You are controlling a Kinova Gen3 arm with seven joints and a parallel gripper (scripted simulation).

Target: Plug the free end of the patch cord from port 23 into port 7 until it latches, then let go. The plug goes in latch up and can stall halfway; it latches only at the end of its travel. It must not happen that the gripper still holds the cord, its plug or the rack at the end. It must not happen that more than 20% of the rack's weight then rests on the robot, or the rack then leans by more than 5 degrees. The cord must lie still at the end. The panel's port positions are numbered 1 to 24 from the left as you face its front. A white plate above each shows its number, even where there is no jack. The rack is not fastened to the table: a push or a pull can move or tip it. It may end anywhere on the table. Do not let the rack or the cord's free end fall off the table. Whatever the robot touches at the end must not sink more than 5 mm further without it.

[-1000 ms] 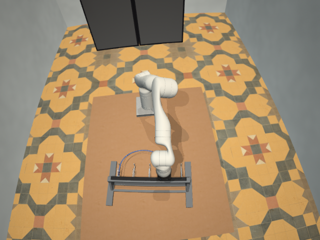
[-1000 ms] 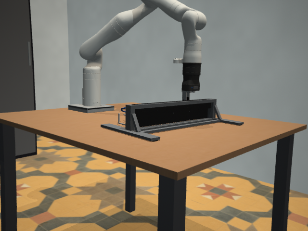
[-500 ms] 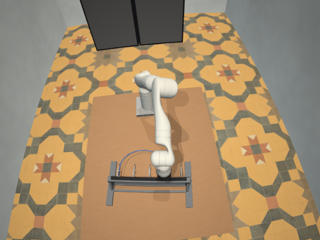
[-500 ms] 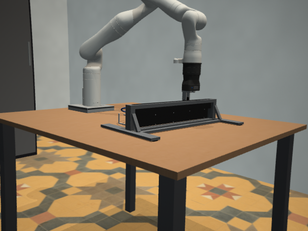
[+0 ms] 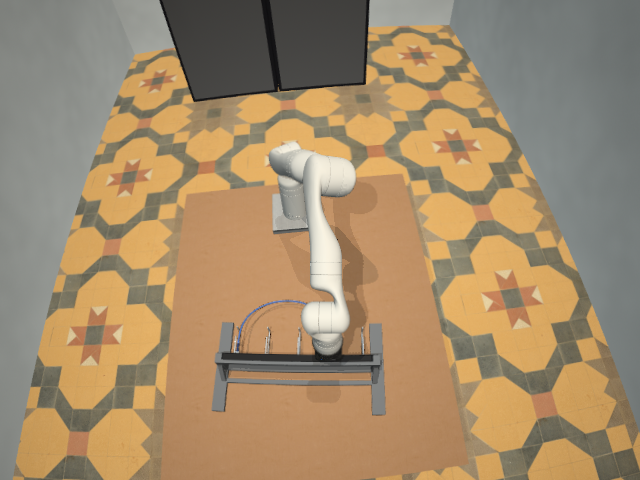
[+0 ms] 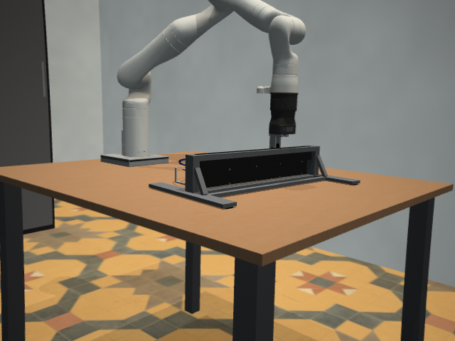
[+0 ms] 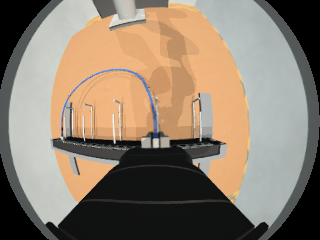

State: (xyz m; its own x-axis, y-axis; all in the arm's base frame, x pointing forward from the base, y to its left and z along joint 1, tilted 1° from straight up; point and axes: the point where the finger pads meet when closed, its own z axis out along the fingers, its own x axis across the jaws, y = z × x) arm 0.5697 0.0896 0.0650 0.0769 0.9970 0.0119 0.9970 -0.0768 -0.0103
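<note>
Right now my hand is 10 mm short of the patch cord plug and 10 mm above it.
</note>
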